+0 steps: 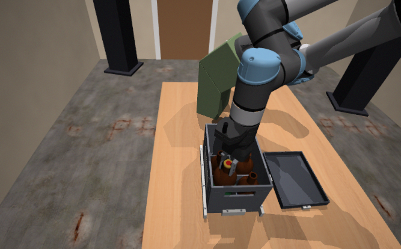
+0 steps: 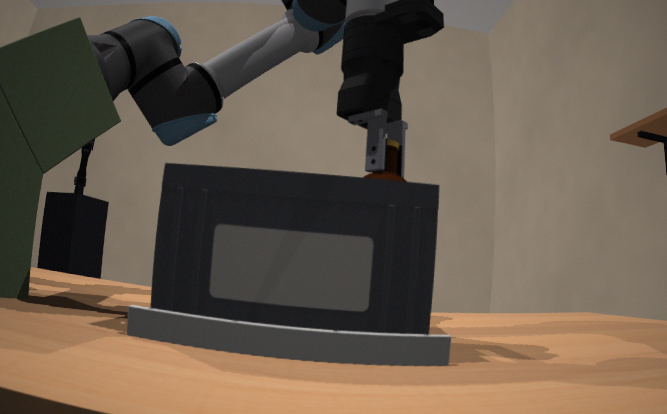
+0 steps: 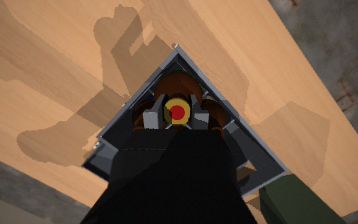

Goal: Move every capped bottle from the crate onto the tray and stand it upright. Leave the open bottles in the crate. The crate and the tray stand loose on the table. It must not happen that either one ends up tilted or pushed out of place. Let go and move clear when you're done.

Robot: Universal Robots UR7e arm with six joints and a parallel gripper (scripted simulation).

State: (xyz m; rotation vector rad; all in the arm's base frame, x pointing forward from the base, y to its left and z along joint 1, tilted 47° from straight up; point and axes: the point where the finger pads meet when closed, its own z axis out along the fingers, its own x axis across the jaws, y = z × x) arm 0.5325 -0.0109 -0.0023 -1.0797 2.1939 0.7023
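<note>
The brown capped bottle lies 6 cm below my hand. The rest, counted from my hand: dark grey tray: 29 cm to the left, 20 cm below, 16 cm behind; then dark crate: 13 cm below, 10 cm behind, 2 cm to the left; then open bottle: 12 cm below, 9 cm to the left, 2 cm behind.
</note>
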